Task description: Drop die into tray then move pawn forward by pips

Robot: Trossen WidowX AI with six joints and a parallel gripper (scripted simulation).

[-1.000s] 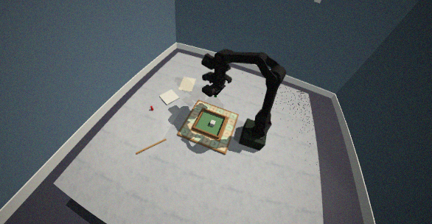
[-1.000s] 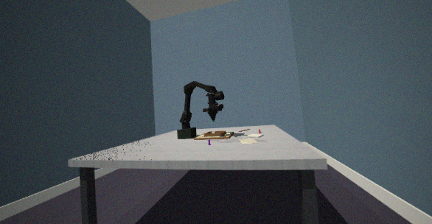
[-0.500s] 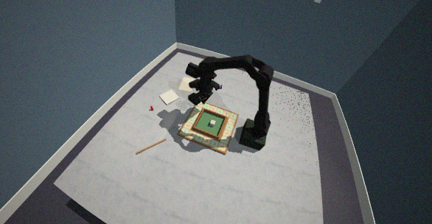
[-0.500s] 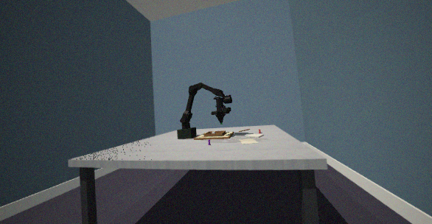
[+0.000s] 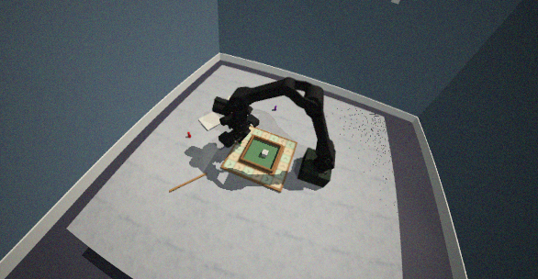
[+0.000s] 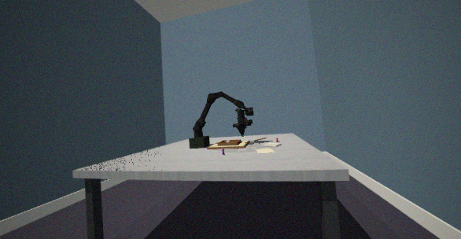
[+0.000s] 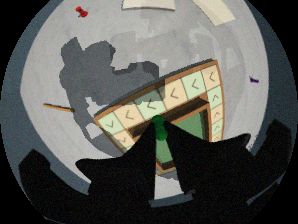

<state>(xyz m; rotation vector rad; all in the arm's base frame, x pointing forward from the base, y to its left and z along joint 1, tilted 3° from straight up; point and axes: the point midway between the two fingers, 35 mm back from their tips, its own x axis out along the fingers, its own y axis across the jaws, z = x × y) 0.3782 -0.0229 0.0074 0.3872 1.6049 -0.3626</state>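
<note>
The green dice tray is 11 cm behind my gripper tip, 6 cm below it and 1 cm to the right of it. The rest, counted from my gripper tip: pale die 12 cm behind, 5 cm below; then red pawn 27 cm ahead, 6 cm below; then green pawn 1 cm above.
</note>
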